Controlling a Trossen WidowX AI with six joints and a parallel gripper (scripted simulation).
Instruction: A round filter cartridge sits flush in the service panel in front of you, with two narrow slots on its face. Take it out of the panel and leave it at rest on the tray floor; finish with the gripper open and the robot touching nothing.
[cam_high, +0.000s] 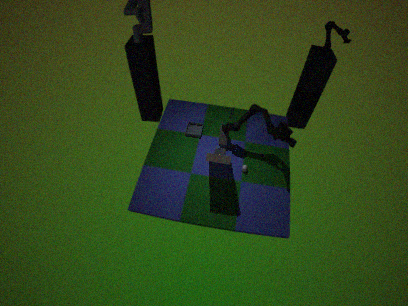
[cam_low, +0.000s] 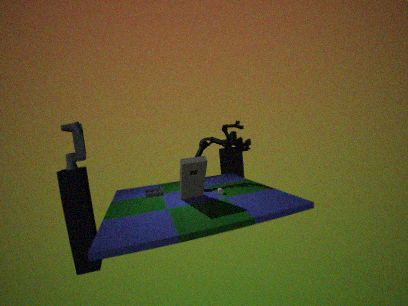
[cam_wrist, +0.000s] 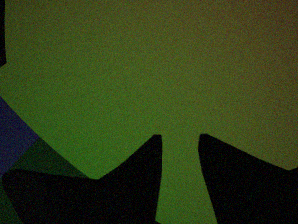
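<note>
Right now my gripper tip is 600 mm to the left of the round filter cartridge, 170 mm short of it and 70 mm above it. Round my gripper tip: grey service panel: 600 mm to the right, 140 mm below, 120 mm ahead; then grey tray: 860 mm to the right, 300 mm below, 280 mm behind.
</note>
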